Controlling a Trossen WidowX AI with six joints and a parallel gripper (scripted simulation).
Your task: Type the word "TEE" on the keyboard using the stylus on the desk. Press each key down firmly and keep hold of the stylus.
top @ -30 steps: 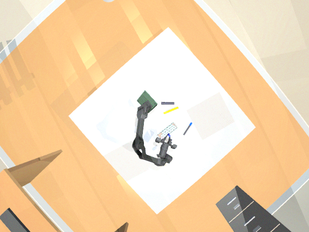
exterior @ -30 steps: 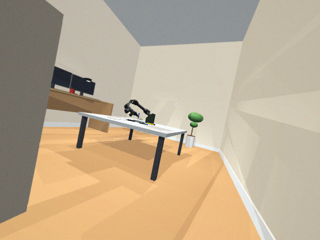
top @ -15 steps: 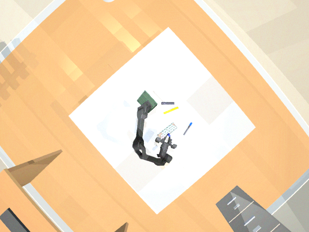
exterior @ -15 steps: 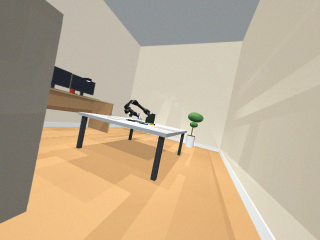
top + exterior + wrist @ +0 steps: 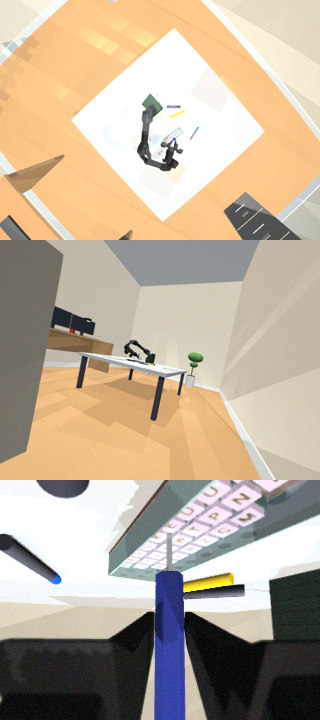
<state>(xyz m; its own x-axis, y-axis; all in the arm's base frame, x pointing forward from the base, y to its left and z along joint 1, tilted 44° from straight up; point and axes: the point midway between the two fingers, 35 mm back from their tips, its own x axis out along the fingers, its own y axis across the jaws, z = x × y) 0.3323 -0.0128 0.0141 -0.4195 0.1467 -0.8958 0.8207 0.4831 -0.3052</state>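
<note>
My gripper tip is 1 cm above the blue stylus. Round my gripper tip: yellow rod (16 cm behind, 14 cm to the left, 7 cm below); stylus tip (5 cm below); tan sheet (28 cm ahead, 15 cm to the right, 7 cm below).
</note>
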